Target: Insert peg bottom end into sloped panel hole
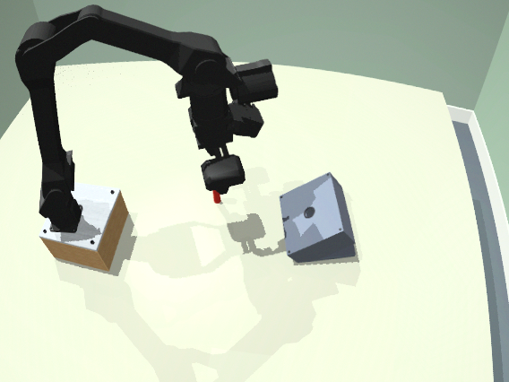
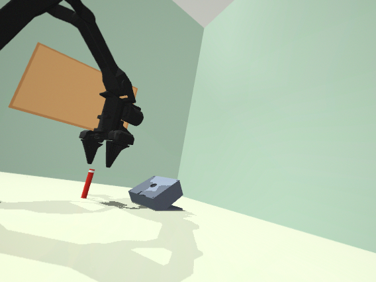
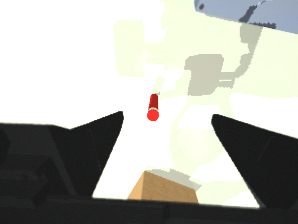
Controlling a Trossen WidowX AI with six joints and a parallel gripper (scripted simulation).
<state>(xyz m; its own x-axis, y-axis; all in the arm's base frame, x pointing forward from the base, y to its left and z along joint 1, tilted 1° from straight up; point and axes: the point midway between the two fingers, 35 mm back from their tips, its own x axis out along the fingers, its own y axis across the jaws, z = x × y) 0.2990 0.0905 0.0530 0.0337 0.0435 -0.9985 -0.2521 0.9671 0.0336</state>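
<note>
My gripper tip is 4 cm above the red round peg, 1 cm to the right of it and 1 cm past it. The rest, counted from my gripper tip: sloped panel (17 cm ahead, 6 cm to the right, 5 cm below).
</note>
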